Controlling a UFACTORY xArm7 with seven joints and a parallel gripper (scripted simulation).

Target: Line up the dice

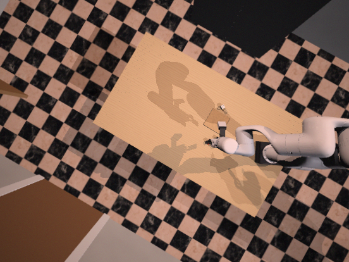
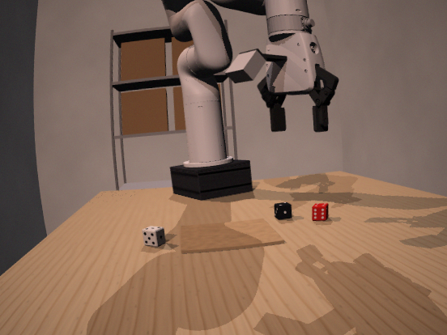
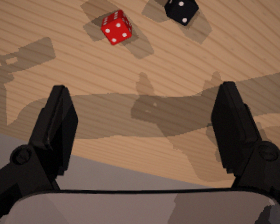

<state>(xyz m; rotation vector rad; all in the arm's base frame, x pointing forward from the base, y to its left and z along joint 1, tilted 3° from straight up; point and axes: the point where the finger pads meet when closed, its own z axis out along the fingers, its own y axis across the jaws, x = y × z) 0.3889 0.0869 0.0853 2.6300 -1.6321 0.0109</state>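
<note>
Right now my hand is 140 mm above the black die, 40 mm past it and 20 mm to the left of it. The rest, counted from my hand: white die: 240 mm to the right, 140 mm below, 30 mm ahead; then thin mat: 160 mm below, 130 mm to the right, 20 mm ahead; then red die: 140 mm below, 30 mm to the left, 10 mm ahead.
</note>
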